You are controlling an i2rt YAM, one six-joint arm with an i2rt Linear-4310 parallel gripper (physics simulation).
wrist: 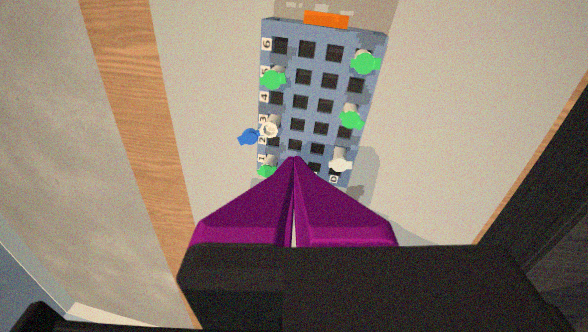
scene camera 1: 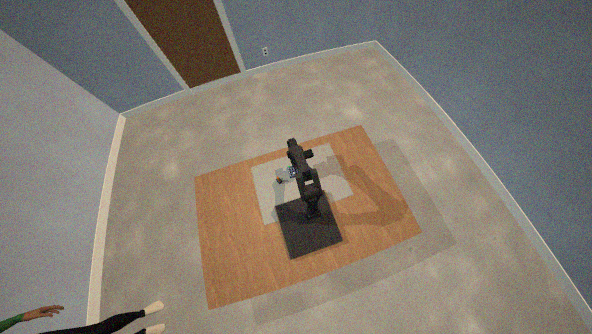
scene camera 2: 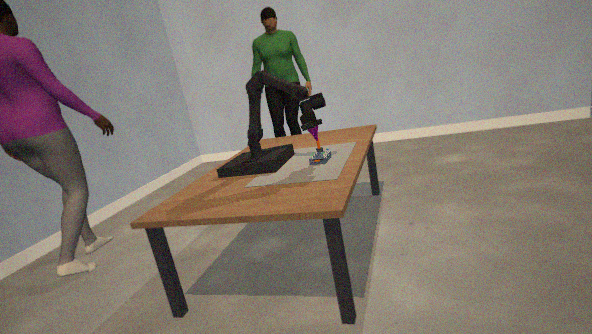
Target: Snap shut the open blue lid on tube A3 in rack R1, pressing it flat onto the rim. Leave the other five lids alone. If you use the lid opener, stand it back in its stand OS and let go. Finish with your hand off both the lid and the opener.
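Frame: origin at the arm's base, x ahead, y up, z right, level; centimetres.
Seen in the pictures: gripper, fingertip midpoint: (wrist: 294, 166) (scene camera 2: 317, 140); arm's base, link origin: (scene camera 1: 312, 216) (scene camera 2: 257, 157).
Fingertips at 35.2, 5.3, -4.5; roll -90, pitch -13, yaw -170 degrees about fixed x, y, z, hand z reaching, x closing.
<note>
Pixels of each thing's middle, then the offset from my fingertips to it, as dx, dy, dz. "spot": a spot on its surface instead. Level surfaces: height alone.
- Rack R1, body centre: (wrist: 306, 109) (scene camera 2: 320, 155) (scene camera 1: 297, 168) +0.4, -8.1, -0.1
- Tube A3, surface spot: (wrist: 269, 130) spot: +2.7, -6.8, -2.1
- white lid, body centre: (wrist: 339, 164) -3.3, -6.2, -3.0
- dark object, body centre: (scene camera 1: 278, 179) -6.1, -6.4, -14.3
- orange tab, surface spot: (wrist: 326, 19) spot: +0.7, -8.6, +6.3
- grey mat, surface height: dy -10.9
- wooden table, surface height: dy -11.2
Rack R1 (scene camera 1: 292, 171) (scene camera 2: 320, 158) (wrist: 315, 90) is a blue block with square holes. Tube A3 (wrist: 269, 130) stands in its left column in the wrist view, with its pale rim uncovered. Its blue lid (wrist: 248, 136) is open and sticks out past the rack's left edge. Green lids (wrist: 273, 79) (wrist: 365, 63) (wrist: 351, 119) (wrist: 267, 171) and a white lid (wrist: 340, 164) sit on the other tubes. My gripper (scene camera 2: 316, 139) (wrist: 294, 166) is shut and empty; its purple fingertips are above the rack, right of and nearer the wrist camera's lower edge than the blue lid.
A small orange and dark object (scene camera 1: 279, 180), perhaps the opener in its stand, is left of the rack. An orange tab (wrist: 326, 19) is on the rack's end. The rack stands on a grey mat (scene camera 1: 267, 212) (scene camera 2: 327, 175) on the wooden table (scene camera 1: 225, 250) (scene camera 2: 240, 205). Two people stand nearby.
</note>
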